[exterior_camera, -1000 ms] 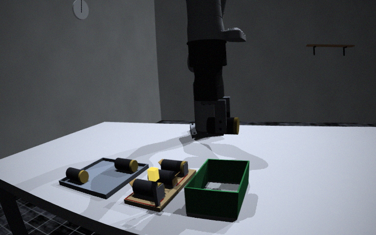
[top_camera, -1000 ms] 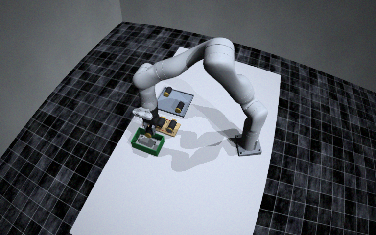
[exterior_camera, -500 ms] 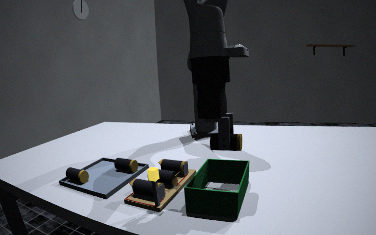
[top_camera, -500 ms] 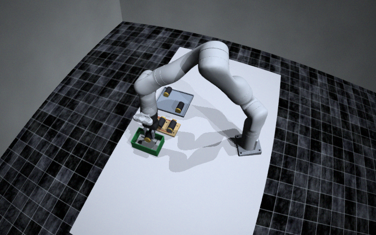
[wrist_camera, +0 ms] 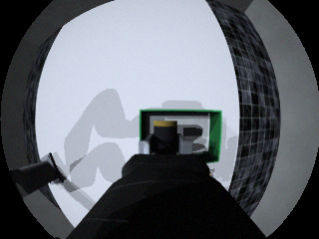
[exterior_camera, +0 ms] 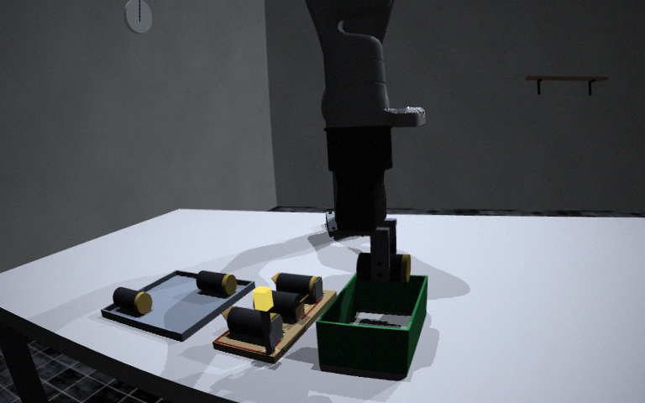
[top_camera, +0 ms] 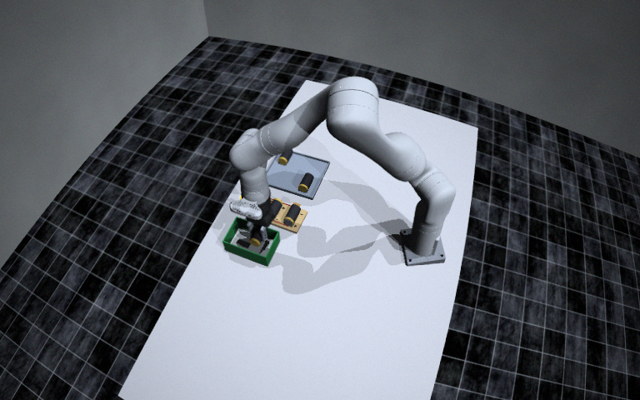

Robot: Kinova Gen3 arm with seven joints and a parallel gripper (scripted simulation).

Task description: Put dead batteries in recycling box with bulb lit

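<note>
The green recycling box lies 30 mm ahead of my hand and 80 mm below it. From my hand the other things lie so: grey tray (30 mm ahead, 330 mm to the right, 90 mm below).
</note>
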